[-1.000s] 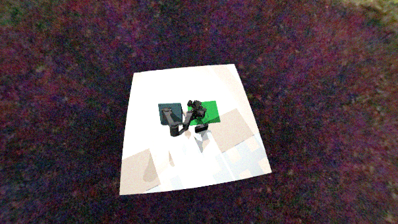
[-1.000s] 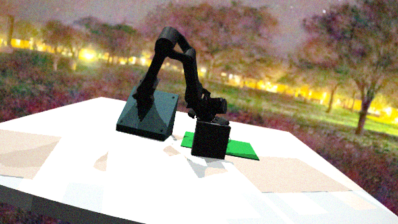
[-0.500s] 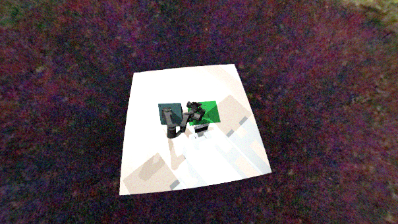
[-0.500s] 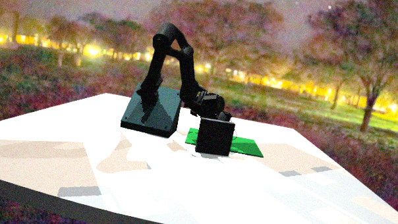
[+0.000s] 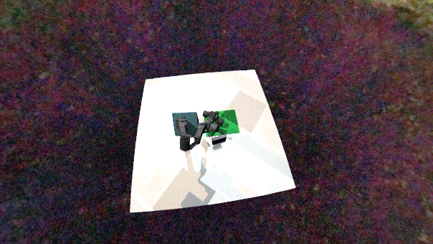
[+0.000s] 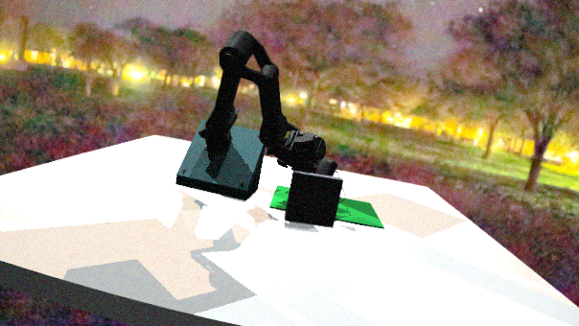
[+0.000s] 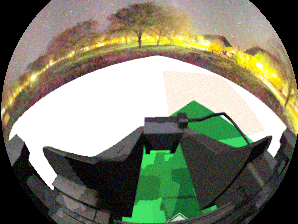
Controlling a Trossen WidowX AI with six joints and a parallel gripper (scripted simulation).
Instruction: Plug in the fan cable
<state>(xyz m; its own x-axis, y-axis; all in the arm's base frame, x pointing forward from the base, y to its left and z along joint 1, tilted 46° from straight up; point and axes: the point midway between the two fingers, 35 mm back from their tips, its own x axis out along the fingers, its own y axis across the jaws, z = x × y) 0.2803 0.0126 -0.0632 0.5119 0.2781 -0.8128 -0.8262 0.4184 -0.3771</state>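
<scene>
My gripper tip is 40 mm short of the green board, 60 mm to the left of it and 90 mm above it. The rest, counted from my gripper tip: black fan: 230 mm to the right, 20 mm below; then dark plug: 10 mm below.
</scene>
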